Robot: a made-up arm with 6 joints. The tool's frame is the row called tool. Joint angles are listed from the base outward. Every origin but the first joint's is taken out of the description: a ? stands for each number. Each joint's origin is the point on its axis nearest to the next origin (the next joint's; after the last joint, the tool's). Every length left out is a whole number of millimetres.
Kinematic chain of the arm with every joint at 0, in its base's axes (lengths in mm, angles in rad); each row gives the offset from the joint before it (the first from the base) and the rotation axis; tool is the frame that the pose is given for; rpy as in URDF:
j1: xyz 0 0 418 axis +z
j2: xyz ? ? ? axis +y
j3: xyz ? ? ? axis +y
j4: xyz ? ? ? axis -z
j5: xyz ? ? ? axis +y
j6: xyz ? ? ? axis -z
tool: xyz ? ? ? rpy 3.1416 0 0
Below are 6 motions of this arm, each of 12 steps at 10 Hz.
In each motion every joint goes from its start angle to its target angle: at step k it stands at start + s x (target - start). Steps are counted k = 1, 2, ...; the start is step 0. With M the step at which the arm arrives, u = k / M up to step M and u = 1 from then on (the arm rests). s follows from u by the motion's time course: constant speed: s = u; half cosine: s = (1 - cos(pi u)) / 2; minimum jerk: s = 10 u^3 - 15 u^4 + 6 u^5.
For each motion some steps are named. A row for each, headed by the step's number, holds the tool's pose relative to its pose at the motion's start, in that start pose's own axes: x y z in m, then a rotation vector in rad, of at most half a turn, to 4 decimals.
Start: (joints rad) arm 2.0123 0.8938 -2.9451 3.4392 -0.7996 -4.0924
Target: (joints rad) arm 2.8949 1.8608 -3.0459 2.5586 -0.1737 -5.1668
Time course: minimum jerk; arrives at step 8
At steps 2, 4, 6, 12:
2: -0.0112 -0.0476 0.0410 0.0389 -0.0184 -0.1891
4: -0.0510 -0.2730 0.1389 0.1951 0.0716 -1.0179
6: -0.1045 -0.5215 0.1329 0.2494 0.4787 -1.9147
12: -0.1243 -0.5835 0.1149 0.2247 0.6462 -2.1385

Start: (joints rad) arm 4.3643 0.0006 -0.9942 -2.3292 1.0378 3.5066
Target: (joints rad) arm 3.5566 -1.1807 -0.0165 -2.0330 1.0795 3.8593
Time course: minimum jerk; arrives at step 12
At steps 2, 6, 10, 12:
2: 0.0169 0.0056 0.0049 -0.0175 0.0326 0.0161
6: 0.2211 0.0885 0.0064 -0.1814 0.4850 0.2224
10: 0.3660 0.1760 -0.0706 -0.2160 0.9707 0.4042
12: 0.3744 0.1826 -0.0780 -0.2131 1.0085 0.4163

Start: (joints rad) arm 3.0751 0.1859 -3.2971 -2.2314 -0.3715 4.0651
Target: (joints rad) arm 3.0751 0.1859 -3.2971 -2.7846 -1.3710 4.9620
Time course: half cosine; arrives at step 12
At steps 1, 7, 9, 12:
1: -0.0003 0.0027 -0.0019 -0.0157 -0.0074 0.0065
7: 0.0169 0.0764 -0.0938 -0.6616 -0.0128 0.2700
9: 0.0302 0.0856 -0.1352 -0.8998 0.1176 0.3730
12: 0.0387 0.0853 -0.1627 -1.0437 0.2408 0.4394

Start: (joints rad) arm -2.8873 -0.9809 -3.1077 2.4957 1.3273 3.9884
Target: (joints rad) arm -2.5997 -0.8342 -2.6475 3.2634 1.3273 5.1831
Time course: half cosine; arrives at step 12
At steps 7, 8, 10, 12:
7: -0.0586 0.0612 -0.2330 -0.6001 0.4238 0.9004
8: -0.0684 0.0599 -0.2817 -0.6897 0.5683 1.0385
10: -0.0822 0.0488 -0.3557 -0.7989 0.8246 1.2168
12: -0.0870 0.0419 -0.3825 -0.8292 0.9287 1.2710

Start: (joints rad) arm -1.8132 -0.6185 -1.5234 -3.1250 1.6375 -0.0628
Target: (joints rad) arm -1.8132 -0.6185 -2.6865 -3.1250 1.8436 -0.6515
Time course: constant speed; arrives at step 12
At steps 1, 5, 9, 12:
1: -0.0236 -0.0008 0.0464 0.0101 -0.1137 -0.0474
5: -0.1600 -0.0071 0.1998 0.1063 -0.5618 -0.2306
9: -0.3434 -0.0175 0.2847 0.2913 -0.9921 -0.3873
12: -0.4930 -0.0269 0.2958 0.4873 -1.2964 -0.4734

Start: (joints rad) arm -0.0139 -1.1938 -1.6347 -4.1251 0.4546 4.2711
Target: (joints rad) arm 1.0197 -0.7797 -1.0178 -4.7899 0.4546 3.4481
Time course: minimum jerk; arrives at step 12
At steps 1, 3, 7, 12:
1: -0.0029 0.0009 -0.0002 0.0003 -0.0043 -0.0004
3: -0.0603 0.0109 -0.0037 0.0193 -0.0869 -0.0084
7: -0.3299 -0.1446 -0.0437 0.5086 -0.3604 -0.0721
12: -0.3728 -0.3547 -0.1085 1.0058 -0.1999 -0.1444

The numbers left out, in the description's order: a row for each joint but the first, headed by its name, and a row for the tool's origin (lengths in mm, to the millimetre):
j2: 0 0 0
j3: 34 0 181
j4: 81 0 -360
j5: 0 0 0
j6: 108 0 -138
tool: 0 0 0

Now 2 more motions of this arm.
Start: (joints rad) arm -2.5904 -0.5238 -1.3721 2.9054 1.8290 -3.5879
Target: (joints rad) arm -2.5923 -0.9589 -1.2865 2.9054 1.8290 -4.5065
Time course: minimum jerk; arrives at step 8
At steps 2, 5, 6, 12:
2: 0.0100 0.0088 0.0185 -0.0147 0.0320 -0.1034
5: 0.0842 0.0638 0.1179 -0.1650 0.1904 -0.7207
6: 0.1085 0.0795 0.1414 -0.2246 0.2212 -0.8890
12: 0.1238 0.0890 0.1547 -0.2641 0.2365 -0.9898

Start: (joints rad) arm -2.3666 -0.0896 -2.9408 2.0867 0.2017 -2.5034
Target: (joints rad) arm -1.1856 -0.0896 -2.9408 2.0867 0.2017 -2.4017
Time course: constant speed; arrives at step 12
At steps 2, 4, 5, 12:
2: -0.0086 -0.0120 0.0015 -0.0114 0.0324 0.2108
4: -0.0147 -0.0254 0.0033 -0.0223 0.0651 0.4215
5: -0.0167 -0.0325 0.0044 -0.0275 0.0815 0.5269
12: -0.0107 -0.0824 0.0131 -0.0608 0.1993 1.2642

